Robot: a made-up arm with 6 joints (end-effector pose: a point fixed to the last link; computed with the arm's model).
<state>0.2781 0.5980 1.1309 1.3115 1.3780 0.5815</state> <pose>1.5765 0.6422 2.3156 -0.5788 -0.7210 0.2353 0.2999</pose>
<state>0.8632 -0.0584 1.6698 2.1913 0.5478 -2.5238</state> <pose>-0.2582 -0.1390 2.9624 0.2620 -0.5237 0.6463 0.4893</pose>
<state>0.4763 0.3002 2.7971 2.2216 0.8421 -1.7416</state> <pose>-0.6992 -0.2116 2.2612 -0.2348 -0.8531 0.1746 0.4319</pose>
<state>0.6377 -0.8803 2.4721 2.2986 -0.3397 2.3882</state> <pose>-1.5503 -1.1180 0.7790 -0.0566 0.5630 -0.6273 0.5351</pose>
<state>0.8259 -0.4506 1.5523 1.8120 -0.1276 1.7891</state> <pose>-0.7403 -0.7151 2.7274 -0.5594 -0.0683 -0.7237 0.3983</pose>
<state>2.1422 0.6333 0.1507 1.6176 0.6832 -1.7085</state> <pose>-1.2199 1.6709 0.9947 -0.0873 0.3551 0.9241 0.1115</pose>
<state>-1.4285 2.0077 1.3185 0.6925 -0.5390 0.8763</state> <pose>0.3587 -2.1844 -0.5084 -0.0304 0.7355 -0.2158 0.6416</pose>
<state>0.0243 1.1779 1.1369 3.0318 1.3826 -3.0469</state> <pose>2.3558 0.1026 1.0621 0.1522 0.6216 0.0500 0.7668</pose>
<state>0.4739 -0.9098 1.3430 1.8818 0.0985 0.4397</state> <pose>-1.5096 -0.6650 2.2264 -0.3444 -0.5433 -0.6497 0.4051</pose>
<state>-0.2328 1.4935 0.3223 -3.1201 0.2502 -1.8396</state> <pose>1.7776 -0.3827 -0.5083 -0.2577 0.6092 0.3171 0.6797</pose>
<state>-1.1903 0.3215 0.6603 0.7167 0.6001 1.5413</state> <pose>0.7264 -1.4796 2.3066 -0.8479 0.1963 -0.3899 0.3010</pose>
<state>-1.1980 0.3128 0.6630 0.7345 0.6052 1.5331</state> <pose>0.7101 -1.4693 2.3217 -0.8512 0.1964 -0.3891 0.2925</pose>
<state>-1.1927 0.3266 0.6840 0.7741 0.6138 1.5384</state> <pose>0.7231 -1.4719 2.3226 -0.8613 0.1982 -0.3785 0.2751</pose>
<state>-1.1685 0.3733 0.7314 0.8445 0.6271 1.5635</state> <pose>0.7797 -1.4923 2.3009 -0.8801 0.2015 -0.3538 0.2442</pose>
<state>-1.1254 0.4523 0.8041 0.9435 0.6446 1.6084</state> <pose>0.8815 -1.5248 2.2521 -0.9051 0.2035 -0.3157 0.1991</pose>
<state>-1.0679 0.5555 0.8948 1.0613 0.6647 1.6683</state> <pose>1.0204 -1.5563 2.1753 -0.9314 0.2005 -0.2685 0.1421</pose>
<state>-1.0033 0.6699 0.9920 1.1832 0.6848 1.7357</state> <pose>1.1791 -1.5741 2.0761 -0.9537 0.1906 -0.2190 0.0789</pose>
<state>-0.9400 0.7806 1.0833 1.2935 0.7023 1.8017</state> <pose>1.3346 -1.5721 1.9675 -0.9689 0.1748 -0.1745 0.0180</pose>
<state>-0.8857 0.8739 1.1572 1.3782 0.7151 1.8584</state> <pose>1.4662 -1.5549 1.8662 0.9770 -0.1571 0.1404 0.0316</pose>
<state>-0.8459 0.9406 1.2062 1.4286 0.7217 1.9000</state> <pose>1.5610 -1.5336 1.7866 0.9806 -0.1424 0.1191 0.0634</pose>
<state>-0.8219 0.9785 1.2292 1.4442 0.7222 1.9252</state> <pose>1.6177 -1.5177 1.7354 0.9820 -0.1337 0.1097 0.0757</pose>
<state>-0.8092 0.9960 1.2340 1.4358 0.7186 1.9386</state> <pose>1.6482 -1.5090 1.7058 0.9828 -0.1299 0.1082 0.0741</pose>
